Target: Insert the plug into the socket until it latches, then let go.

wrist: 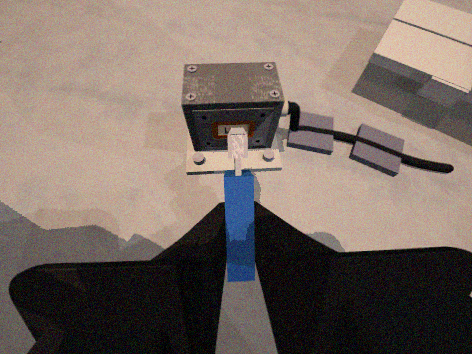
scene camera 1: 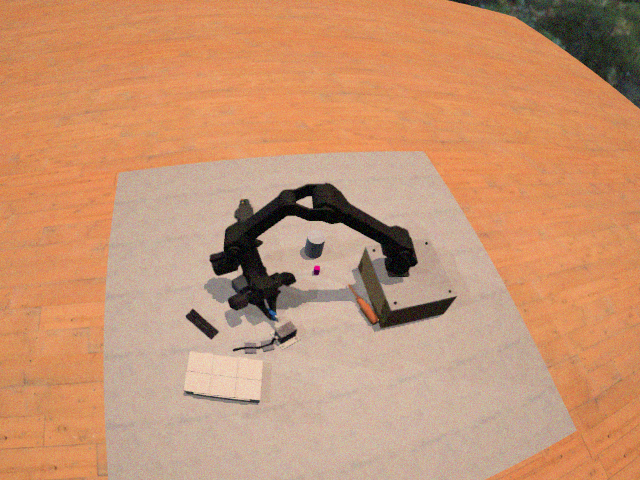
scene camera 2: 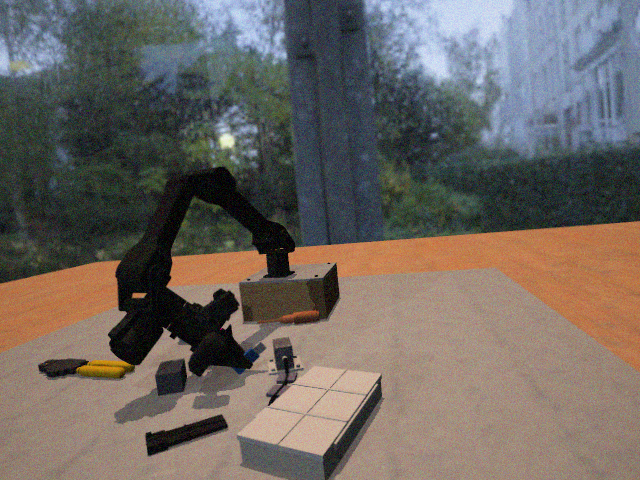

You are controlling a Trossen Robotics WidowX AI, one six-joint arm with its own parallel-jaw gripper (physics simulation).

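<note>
My gripper is shut on the blue plug and holds it above the mat. The plug's pale, clear tip points at the socket. The socket is a dark grey box with four top screws on a white base plate. Its orange-rimmed opening faces the gripper; the tip partly covers it in the wrist view, toward its right half. In scene camera 2 a gap shows between tip and socket, and the plug slants upward toward its tip.
A black cable runs from the socket over two grey clips. A white tiled box stands near it. Around are a black bar, grey block, pliers, screwdriver, cylinder and magenta cube.
</note>
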